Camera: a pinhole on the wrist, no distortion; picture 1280 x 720 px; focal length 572.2 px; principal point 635.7 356.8 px. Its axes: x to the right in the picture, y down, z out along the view. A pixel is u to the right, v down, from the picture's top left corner.
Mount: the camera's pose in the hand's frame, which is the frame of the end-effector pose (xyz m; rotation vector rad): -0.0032 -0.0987 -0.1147 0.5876 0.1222 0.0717
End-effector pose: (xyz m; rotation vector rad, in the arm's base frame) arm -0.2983 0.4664 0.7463 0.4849 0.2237 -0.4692
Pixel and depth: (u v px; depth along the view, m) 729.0 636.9 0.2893
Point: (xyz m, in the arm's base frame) -0.2764 0.2331 0.8398
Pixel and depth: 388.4 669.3 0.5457
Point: -0.4824 0.1358 1.1839
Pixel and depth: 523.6 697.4 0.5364
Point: -0.3547 0.1197 1.1510
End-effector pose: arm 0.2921 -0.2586 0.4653 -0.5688 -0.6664 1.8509
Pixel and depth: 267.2 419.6 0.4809
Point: 0.3891 -0.4446 0.9708
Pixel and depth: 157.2 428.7 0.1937
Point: 0.4265 -0.3400 0.6662
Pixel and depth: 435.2 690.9 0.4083
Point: 0.1778 -0.3744 0.8370
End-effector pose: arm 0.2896 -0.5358 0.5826 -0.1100 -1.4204 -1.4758
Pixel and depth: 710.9 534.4 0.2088
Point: 0.1074 -0.5318 0.5364
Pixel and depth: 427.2 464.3 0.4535
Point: -0.0439 -0.2924 0.4053
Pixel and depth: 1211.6 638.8 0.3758
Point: -0.1253 -0.6016 0.8626
